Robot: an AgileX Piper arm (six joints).
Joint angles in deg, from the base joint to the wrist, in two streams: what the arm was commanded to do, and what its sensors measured. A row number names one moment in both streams.
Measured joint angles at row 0:
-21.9, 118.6, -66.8, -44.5, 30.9, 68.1
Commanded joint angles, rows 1 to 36:
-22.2, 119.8, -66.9, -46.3, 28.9, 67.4
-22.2, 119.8, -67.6, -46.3, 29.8, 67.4
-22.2, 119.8, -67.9, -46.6, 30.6, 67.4
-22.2, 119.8, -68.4, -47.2, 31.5, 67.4
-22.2, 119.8, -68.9, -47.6, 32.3, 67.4
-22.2, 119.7, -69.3, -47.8, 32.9, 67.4
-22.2, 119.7, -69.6, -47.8, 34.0, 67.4
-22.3, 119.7, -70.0, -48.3, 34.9, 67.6
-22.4, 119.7, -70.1, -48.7, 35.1, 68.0
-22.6, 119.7, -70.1, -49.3, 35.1, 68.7
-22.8, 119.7, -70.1, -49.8, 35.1, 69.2
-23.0, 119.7, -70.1, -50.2, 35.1, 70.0
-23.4, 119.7, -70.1, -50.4, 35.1, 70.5
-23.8, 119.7, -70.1, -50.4, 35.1, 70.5
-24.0, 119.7, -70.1, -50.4, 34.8, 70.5
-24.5, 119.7, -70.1, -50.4, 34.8, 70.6
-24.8, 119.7, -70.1, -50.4, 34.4, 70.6
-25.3, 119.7, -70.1, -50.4, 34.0, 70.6
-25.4, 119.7, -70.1, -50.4, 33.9, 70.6
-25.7, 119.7, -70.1, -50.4, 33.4, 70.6
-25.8, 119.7, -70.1, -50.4, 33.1, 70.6
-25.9, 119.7, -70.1, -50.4, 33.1, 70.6
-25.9, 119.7, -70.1, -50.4, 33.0, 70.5
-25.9, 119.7, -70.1, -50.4, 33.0, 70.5
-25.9, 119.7, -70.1, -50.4, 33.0, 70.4
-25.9, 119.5, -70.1, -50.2, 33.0, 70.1
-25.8, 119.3, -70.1, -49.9, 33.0, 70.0
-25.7, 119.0, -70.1, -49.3, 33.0, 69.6
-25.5, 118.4, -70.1, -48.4, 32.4, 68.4
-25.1, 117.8, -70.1, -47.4, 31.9, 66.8
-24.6, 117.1, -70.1, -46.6, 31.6, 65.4
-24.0, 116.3, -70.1, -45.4, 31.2, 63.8
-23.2, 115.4, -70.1, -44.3, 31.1, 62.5
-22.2, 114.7, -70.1, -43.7, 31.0, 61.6
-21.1, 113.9, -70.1, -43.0, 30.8, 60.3
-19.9, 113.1, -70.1, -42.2, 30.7, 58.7
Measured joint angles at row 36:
-23.4, 116.3, -69.7, -45.1, 31.9, 63.9
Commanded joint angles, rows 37 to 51:
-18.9, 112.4, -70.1, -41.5, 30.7, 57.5
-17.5, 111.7, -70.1, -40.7, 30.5, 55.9
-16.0, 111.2, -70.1, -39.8, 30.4, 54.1
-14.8, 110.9, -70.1, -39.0, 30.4, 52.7
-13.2, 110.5, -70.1, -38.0, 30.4, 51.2
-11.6, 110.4, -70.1, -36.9, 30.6, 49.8
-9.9, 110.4, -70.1, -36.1, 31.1, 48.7
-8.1, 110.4, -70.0, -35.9, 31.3, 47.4
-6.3, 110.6, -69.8, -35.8, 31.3, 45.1
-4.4, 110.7, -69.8, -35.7, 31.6, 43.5
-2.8, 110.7, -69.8, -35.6, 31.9, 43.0
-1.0, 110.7, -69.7, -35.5, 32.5, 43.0
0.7, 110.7, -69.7, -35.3, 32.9, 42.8
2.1, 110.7, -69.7, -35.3, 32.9, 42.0
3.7, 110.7, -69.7, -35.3, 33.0, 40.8
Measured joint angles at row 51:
-1.3, 111.0, -69.7, -35.7, 32.0, 44.2
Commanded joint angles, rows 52 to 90:
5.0, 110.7, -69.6, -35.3, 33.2, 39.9
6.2, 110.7, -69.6, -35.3, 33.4, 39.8
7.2, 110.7, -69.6, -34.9, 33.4, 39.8
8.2, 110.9, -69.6, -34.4, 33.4, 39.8
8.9, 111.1, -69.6, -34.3, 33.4, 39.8
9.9, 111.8, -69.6, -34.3, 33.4, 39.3
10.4, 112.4, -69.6, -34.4, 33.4, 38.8
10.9, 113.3, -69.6, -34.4, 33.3, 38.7
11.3, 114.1, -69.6, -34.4, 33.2, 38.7
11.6, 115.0, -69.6, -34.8, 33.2, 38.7
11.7, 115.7, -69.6, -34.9, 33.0, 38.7
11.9, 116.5, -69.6, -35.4, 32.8, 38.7
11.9, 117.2, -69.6, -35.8, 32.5, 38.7
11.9, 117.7, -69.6, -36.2, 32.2, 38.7
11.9, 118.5, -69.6, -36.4, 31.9, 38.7
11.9, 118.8, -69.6, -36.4, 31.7, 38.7
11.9, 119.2, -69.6, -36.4, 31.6, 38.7
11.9, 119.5, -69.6, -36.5, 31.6, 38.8
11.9, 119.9, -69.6, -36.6, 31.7, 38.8
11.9, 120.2, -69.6, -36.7, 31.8, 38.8
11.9, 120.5, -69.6, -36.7, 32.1, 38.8
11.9, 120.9, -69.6, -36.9, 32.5, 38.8
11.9, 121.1, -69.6, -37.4, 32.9, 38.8
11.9, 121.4, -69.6, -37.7, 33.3, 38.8
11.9, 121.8, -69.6, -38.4, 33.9, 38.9
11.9, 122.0, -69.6, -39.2, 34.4, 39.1
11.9, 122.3, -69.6, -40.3, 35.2, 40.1
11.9, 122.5, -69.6, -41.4, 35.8, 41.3
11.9, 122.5, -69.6, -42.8, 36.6, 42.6
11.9, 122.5, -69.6, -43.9, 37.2, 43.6
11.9, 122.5, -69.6, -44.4, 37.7, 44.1
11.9, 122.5, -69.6, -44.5, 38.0, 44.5
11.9, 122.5, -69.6, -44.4, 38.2, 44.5
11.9, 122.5, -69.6, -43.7, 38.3, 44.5
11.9, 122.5, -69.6, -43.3, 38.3, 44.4
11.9, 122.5, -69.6, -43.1, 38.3, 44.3
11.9, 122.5, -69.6, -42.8, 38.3, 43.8
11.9, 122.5, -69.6, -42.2, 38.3, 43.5
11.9, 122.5, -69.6, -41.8, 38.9, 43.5
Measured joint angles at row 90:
11.9, 121.0, -70.5, -44.9, 36.5, 44.4
